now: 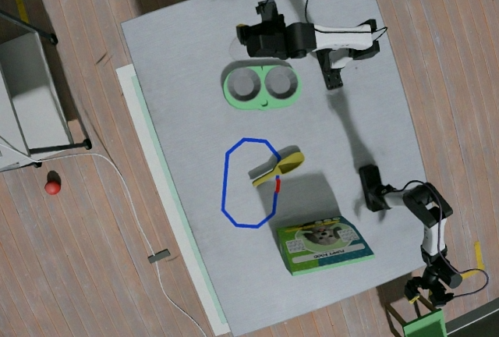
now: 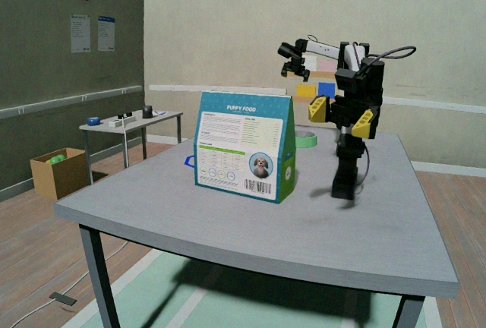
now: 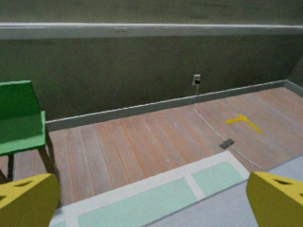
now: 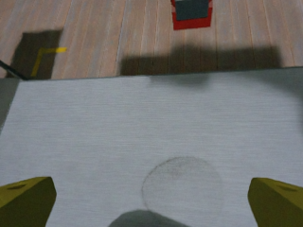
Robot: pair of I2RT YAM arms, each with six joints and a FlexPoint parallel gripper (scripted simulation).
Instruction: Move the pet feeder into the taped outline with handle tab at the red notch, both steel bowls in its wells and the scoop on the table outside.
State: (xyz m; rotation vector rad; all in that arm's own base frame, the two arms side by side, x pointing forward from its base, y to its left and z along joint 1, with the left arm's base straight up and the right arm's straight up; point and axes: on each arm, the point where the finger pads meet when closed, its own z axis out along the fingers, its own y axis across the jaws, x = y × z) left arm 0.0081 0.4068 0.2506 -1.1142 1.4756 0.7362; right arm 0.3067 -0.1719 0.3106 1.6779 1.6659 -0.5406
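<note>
My left gripper is now 440 mm short of the blue taped outline, 620 mm to the left of it and 290 mm above it. From my left hand the other things lie so: yellow scoop: 300 mm ahead, 640 mm to the right, 270 mm below; then green pet feeder: 260 mm ahead, 980 mm to the right, 280 mm below; then puppy food bag: 280 mm ahead, 300 mm to the right, 140 mm below.
The green pet feeder is 1 cm ahead of my right hand, 19 cm to the left of it and 30 cm below it. From my right hand the other things lie so: yellow scoop (5 cm ahead, 52 cm to the left, 29 cm below); then puppy food bag (3 cm ahead, 86 cm to the left, 17 cm below); then blue taped outline (19 cm ahead, 54 cm to the left, 31 cm below).
</note>
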